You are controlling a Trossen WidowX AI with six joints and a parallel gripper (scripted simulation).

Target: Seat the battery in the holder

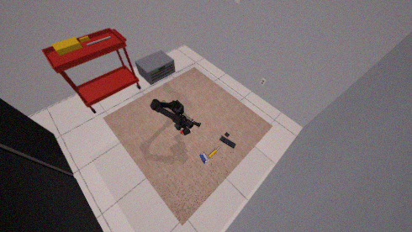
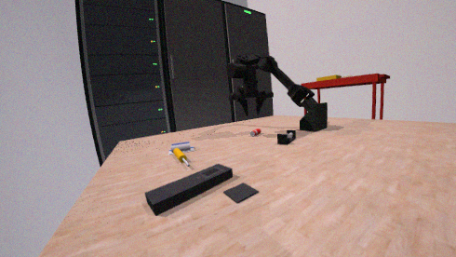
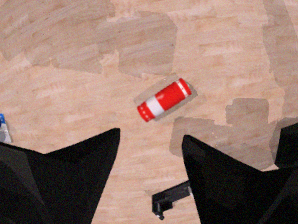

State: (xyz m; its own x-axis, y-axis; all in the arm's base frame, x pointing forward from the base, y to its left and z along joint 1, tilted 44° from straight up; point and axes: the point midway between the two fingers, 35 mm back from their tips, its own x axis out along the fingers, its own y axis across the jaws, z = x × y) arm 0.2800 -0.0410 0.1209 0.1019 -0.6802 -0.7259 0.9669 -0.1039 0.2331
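The battery is 2 cm behind my gripper tip, 1 cm to the right of it and 8 cm below it. Also, from my gripper tip: thin black plate: 27 cm ahead, 35 cm to the left, 9 cm below; then yellow screwdriver: 33 cm ahead, 13 cm to the left, 8 cm below; then long black bar: 34 cm ahead, 29 cm to the left, 8 cm below.
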